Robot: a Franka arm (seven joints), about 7 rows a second.
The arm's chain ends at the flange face. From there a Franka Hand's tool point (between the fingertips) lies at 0.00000 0.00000 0.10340 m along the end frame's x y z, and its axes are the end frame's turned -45 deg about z.
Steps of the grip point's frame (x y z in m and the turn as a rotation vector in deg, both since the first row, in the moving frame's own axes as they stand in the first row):
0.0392, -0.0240, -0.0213, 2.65, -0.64, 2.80
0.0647, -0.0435, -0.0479, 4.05, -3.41, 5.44
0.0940, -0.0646, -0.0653, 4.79, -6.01, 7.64
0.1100, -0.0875, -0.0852, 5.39, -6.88, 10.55
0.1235, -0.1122, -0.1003, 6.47, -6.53, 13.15
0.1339, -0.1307, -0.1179, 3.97, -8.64, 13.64
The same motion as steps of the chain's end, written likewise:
0.0149, -0.0420, -0.0212, 1.42, -2.33, 2.80
0.0244, -0.0752, -0.0475, 0.45, -5.28, 5.44
0.0346, -0.1128, -0.0644, -0.86, -7.64, 7.64
0.0316, -0.1401, -0.0840, -1.05, -8.68, 10.55
0.0244, -0.1648, -0.0990, -0.04, -9.19, 13.15
0.0188, -0.1911, -0.1165, -3.30, -8.92, 13.64

